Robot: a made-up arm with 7 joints. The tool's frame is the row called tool.
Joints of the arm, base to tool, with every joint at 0 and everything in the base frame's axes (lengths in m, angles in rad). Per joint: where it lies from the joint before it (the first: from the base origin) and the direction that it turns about. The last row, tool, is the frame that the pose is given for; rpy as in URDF.
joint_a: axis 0 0 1 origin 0 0 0.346
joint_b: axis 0 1 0 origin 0 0 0
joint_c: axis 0 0 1 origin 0 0 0.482
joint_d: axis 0 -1 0 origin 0.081 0 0
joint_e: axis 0 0 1 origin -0.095 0 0.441
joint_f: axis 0 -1 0 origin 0 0 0
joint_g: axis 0 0 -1 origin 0.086 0 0
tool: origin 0 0 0 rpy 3.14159 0 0
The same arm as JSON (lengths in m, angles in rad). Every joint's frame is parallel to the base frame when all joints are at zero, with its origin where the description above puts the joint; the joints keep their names.
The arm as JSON. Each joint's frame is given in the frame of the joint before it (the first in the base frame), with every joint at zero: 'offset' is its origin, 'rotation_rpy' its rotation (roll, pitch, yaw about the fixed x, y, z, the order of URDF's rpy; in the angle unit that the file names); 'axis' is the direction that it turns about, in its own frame. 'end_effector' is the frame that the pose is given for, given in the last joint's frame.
{
  "length_unit": "m",
  "angle_unit": "rad",
  "chain": [
    {
      "id": "joint_a",
      "offset": [
        0.0,
        0.0,
        0.346
      ],
      "rotation_rpy": [
        0.0,
        0.0,
        0.0
      ],
      "axis": "+z"
    },
    {
      "id": "joint_b",
      "offset": [
        0.0,
        0.0,
        0.0
      ],
      "rotation_rpy": [
        0.0,
        0.0,
        0.0
      ],
      "axis": "+y"
    },
    {
      "id": "joint_c",
      "offset": [
        0.0,
        0.0,
        0.482
      ],
      "rotation_rpy": [
        0.0,
        0.0,
        0.0
      ],
      "axis": "+z"
    },
    {
      "id": "joint_d",
      "offset": [
        0.081,
        0.0,
        0.0
      ],
      "rotation_rpy": [
        0.0,
        0.0,
        0.0
      ],
      "axis": "-y"
    },
    {
      "id": "joint_e",
      "offset": [
        -0.095,
        0.0,
        0.441
      ],
      "rotation_rpy": [
        0.0,
        0.0,
        0.0
      ],
      "axis": "+z"
    },
    {
      "id": "joint_f",
      "offset": [
        0.0,
        0.0,
        0.0
      ],
      "rotation_rpy": [
        0.0,
        0.0,
        0.0
      ],
      "axis": "-y"
    },
    {
      "id": "joint_g",
      "offset": [
        0.086,
        0.0,
        0.0
      ],
      "rotation_rpy": [
        0.0,
        0.0,
        0.0
      ],
      "axis": "-z"
    }
  ],
  "end_effector": {
    "offset": [
      0.0,
      0.0,
      0.0
    ],
    "rotation_rpy": [
      3.1416,
      0.0,
      0.0
    ]
  }
}

